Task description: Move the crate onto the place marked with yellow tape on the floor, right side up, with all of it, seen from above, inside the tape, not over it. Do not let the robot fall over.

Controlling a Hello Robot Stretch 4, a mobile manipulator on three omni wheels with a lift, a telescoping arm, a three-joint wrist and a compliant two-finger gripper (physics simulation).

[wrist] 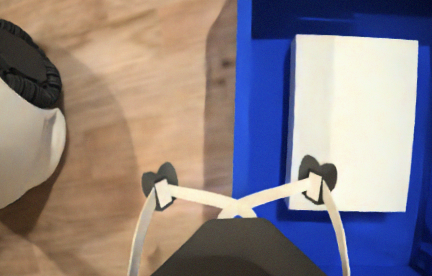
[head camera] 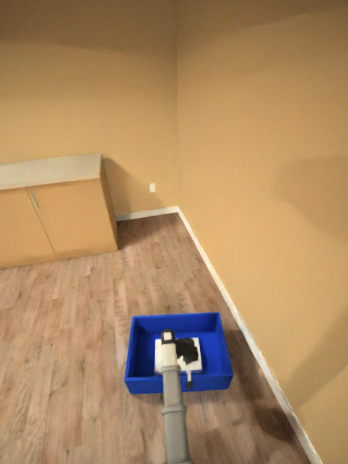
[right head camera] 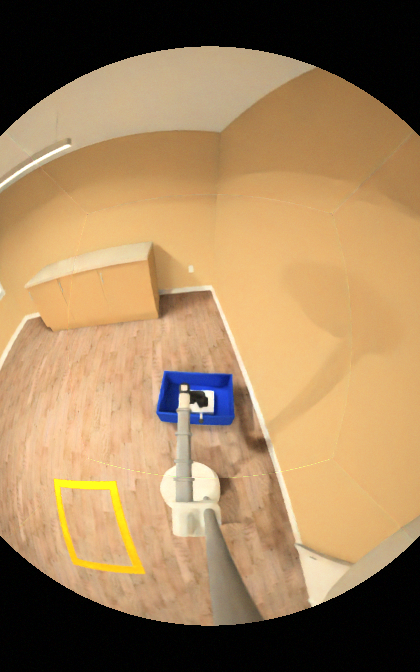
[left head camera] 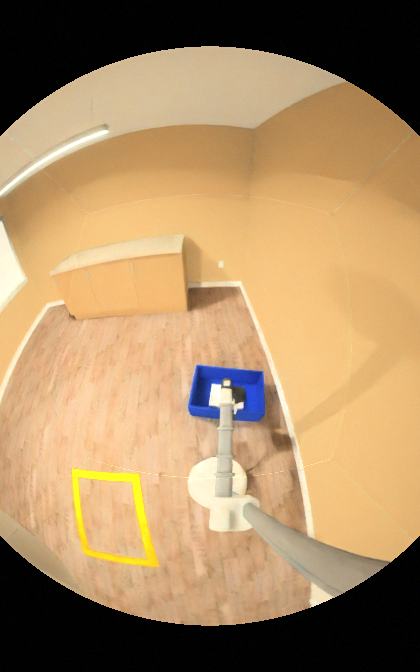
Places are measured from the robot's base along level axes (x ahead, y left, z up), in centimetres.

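Where they show: gripper, between the fingertips: (wrist: 237, 174) (head camera: 187, 373).
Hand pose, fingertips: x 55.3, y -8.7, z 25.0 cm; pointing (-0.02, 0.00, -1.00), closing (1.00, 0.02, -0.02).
Note:
Things, the pixels of their top centre, and the offset from my fingertips. "pt": a spot on its surface instead.
- blue crate, centre of its top: (wrist: 407, 131) (head camera: 177, 342) dx +19.6, dy +3.0, dz -5.7 cm
- white block, centre of its top: (wrist: 355, 125) (head camera: 177, 353) dx +19.6, dy +3.0, dz -20.6 cm
- right wall's skirting, a spot on its surface: (head camera: 250, 342) pt dx +22.0, dy -48.2, dz -23.0 cm
The blue crate (head camera: 215, 384) (left head camera: 252, 415) (right head camera: 222, 419) (wrist: 265, 150) stands upright on the floor, open side up. A white block (head camera: 159, 352) (left head camera: 215, 395) (right head camera: 210, 400) (wrist: 370, 125) lies inside it. My gripper (head camera: 189, 383) (wrist: 237, 174) is open and points down at the crate's wall nearest my base. In the wrist view one fingertip shows against the floor outside this wall and the other against the block inside. How high the fingertips are is hard to tell. The yellow tape rectangle (left head camera: 107, 475) (right head camera: 85, 484) lies on the floor, left of my base.
My white base (left head camera: 200, 482) (right head camera: 207, 480) stands between the crate and the right head view's lower edge. The right wall's skirting (head camera: 250, 342) runs close beside the crate. A low cabinet (head camera: 75, 220) (left head camera: 160, 285) (right head camera: 125, 295) stands at the far wall.

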